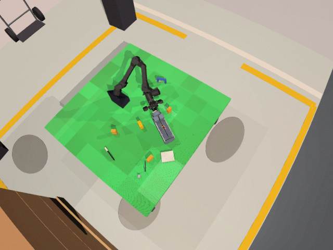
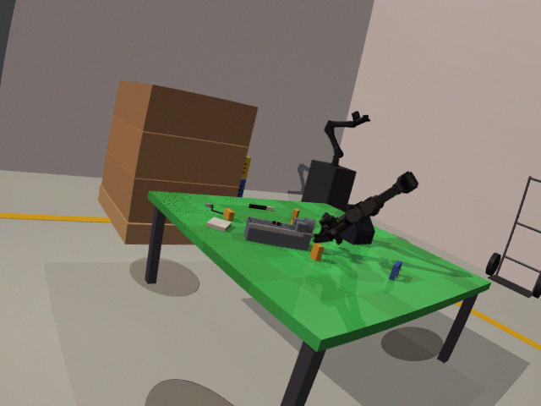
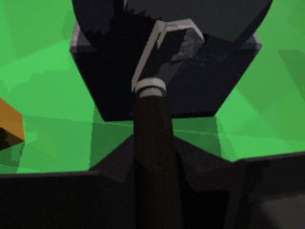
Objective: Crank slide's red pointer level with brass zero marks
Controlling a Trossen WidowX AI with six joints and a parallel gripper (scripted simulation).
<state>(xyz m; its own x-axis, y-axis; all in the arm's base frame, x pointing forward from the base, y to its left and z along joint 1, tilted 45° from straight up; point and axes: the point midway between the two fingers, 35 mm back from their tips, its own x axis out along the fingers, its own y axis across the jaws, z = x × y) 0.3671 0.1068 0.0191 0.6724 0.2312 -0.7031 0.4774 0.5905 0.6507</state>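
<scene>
The dark handle lies 2 cm behind my gripper tip, 1 cm to the left of it and 3 cm above it. Also, from my gripper tip: blue bracket (18 cm behind, 33 cm to the left); red pointer (16 cm ahead, 10 cm to the right, 5 cm above); white pad (30 cm ahead, 27 cm to the right, 2 cm below).
</scene>
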